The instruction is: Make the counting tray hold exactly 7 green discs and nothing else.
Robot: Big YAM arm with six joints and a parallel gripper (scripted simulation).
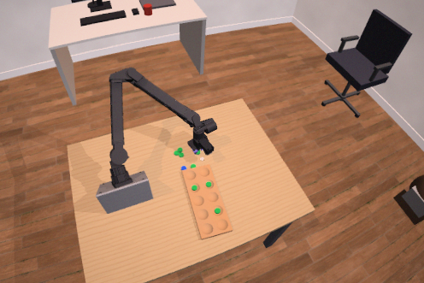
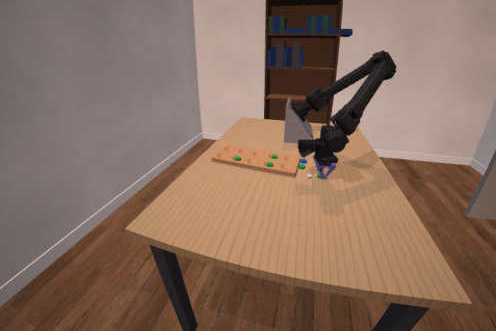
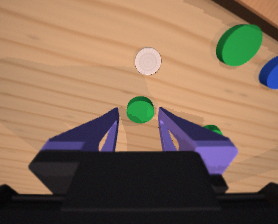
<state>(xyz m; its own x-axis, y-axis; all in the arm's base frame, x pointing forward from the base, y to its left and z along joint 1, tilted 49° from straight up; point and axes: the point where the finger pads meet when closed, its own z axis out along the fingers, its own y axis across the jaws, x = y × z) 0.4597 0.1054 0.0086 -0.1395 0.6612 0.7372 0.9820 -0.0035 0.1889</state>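
Right now my hand is 5 cm to the left of the white piece and 1 cm above it. From my hand the other things lie so: wooden counting tray: 11 cm behind, 28 cm to the right; then blue disc: 12 cm behind, 6 cm to the right, 1 cm below.
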